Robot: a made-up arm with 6 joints. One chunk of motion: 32 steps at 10 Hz.
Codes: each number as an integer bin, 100 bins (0 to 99) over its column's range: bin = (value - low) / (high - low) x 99, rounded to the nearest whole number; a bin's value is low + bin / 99 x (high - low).
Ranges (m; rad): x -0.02..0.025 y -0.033..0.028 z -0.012..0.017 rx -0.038..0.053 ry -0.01..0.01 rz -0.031..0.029
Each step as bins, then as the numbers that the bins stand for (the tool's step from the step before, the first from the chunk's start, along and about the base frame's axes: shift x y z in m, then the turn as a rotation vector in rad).
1 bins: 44 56 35 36 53 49
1 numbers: 0.00000 0.00151 -0.00175 -0.00491 0.00071 -0.00130
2 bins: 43 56 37 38 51 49
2 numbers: -0.00045 0.00151 -0.00116 -0.00307 0.00030 -0.00130
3 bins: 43 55 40 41 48 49
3 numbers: -0.00045 0.00089 -0.00028 -0.00031 -0.00030 -0.00130
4 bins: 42 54 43 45 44 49
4 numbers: -0.00091 0.00027 0.00060 0.00336 -0.00111 -0.00130
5 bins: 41 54 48 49 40 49
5 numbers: -0.00136 0.00027 0.00206 0.00704 -0.00192 -0.00130
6 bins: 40 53 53 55 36 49
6 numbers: -0.00182 -0.00034 0.00353 0.01256 -0.00273 -0.00130
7 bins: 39 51 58 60 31 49
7 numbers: -0.00227 -0.00158 0.00499 0.01715 -0.00374 -0.00130
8 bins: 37 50 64 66 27 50
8 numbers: -0.00318 -0.00219 0.00675 0.02267 -0.00455 -0.00070
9 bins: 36 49 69 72 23 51
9 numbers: -0.00364 -0.00281 0.00821 0.02818 -0.00535 -0.00009
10 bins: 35 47 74 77 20 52
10 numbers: -0.00409 -0.00404 0.00968 0.03278 -0.00596 0.00052
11 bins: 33 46 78 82 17 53
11 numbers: -0.00500 -0.00466 0.01085 0.03737 -0.00657 0.00112
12 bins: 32 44 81 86 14 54
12 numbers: -0.00545 -0.00589 0.01173 0.04105 -0.00717 0.00173
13 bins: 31 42 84 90 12 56
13 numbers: -0.00591 -0.00712 0.01261 0.04473 -0.00758 0.00294
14 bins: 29 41 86 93 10 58
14 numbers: -0.00682 -0.00774 0.01319 0.04748 -0.00798 0.00415
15 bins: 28 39 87 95 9 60
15 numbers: -0.00727 -0.00897 0.01348 0.04932 -0.00818 0.00536
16 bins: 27 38 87 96 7 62
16 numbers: -0.00773 -0.00959 0.01348 0.05024 -0.00859 0.00658
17 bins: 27 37 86 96 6 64
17 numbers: -0.00773 -0.01020 0.01319 0.05024 -0.00879 0.00779
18 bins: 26 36 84 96 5 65
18 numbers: -0.00818 -0.01082 0.01261 0.05024 -0.00899 0.00839
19 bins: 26 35 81 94 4 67
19 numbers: -0.00818 -0.01143 0.01173 0.04840 -0.00919 0.00961
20 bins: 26 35 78 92 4 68
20 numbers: -0.00818 -0.01143 0.01085 0.04657 -0.00919 0.01021
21 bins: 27 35 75 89 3 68
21 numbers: -0.00773 -0.01143 0.00997 0.04381 -0.00939 0.01021
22 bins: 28 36 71 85 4 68
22 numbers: -0.00727 -0.01082 0.00880 0.04013 -0.00919 0.01021
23 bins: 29 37 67 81 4 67
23 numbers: -0.00682 -0.01020 0.00763 0.03645 -0.00919 0.00961
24 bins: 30 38 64 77 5 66
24 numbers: -0.00636 -0.00959 0.00675 0.03278 -0.00899 0.00900
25 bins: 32 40 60 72 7 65
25 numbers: -0.00545 -0.00835 0.00558 0.02818 -0.00859 0.00839
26 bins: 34 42 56 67 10 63
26 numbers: -0.00455 -0.00712 0.00440 0.02359 -0.00798 0.00718
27 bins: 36 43 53 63 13 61
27 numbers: -0.00364 -0.00651 0.00353 0.01991 -0.00737 0.00597
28 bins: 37 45 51 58 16 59
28 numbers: -0.00318 -0.00527 0.00294 0.01531 -0.00677 0.00476
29 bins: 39 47 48 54 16 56
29 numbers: -0.00227 -0.00404 0.00206 0.01164 -0.00677 0.00294
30 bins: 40 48 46 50 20 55
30 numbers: -0.00182 -0.00342 0.00147 0.00796 -0.00596 0.00233
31 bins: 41 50 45 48 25 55
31 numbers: -0.00136 -0.00219 0.00118 0.00612 -0.00495 0.00233
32 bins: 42 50 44 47 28 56
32 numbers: -0.00091 -0.00219 0.00089 0.00520 -0.00434 0.00294
